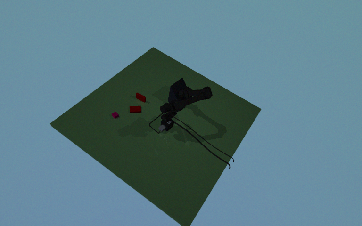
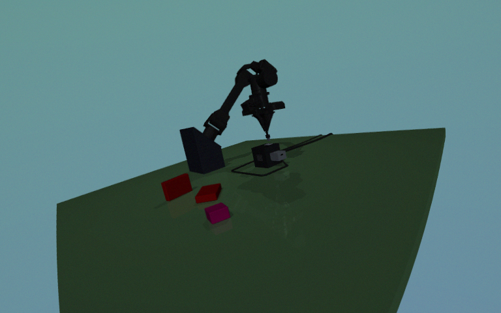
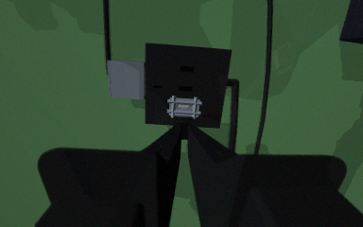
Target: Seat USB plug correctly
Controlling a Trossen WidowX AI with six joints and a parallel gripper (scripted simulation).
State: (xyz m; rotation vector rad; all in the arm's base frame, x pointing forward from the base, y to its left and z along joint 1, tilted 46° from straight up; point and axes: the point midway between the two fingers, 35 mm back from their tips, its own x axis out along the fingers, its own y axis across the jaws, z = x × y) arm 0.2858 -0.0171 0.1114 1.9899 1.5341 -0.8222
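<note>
The grey USB plug lies 2 cm below my gripper tip. From my gripper tip the other things lie so: magenta block: 42 cm to the right, 16 cm ahead, 11 cm below.
</note>
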